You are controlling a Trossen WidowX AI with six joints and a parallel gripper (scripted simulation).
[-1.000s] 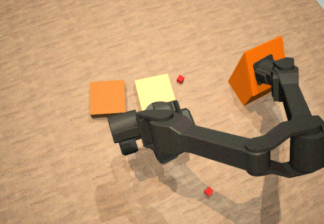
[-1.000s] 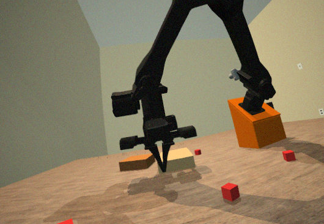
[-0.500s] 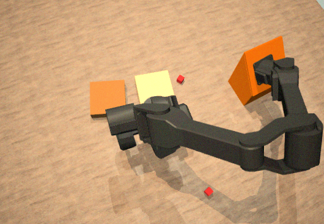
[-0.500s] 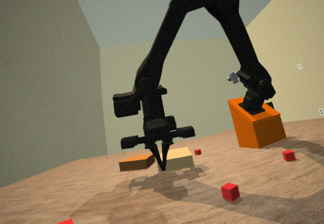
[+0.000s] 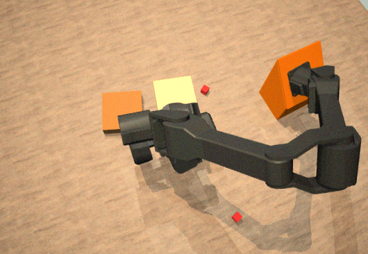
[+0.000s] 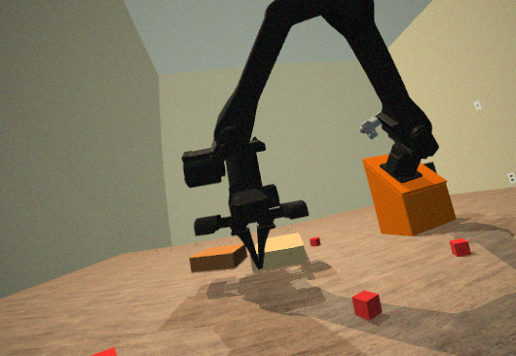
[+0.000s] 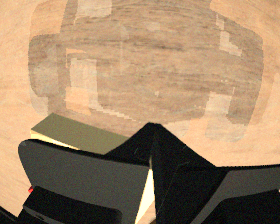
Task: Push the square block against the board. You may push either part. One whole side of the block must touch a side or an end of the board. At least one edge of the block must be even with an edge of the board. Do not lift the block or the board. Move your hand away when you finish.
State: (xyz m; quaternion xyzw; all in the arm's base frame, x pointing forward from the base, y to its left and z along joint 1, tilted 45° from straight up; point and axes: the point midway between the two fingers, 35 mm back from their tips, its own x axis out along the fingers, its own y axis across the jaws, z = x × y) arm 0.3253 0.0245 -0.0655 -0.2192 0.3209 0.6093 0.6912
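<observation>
My gripper tip is now 60 mm past the board, 80 mm to the left of it and 10 mm below it. From my gripper tip the other things lie so: square block 60 mm ahead, 140 mm to the right, 10 mm above.
</observation>
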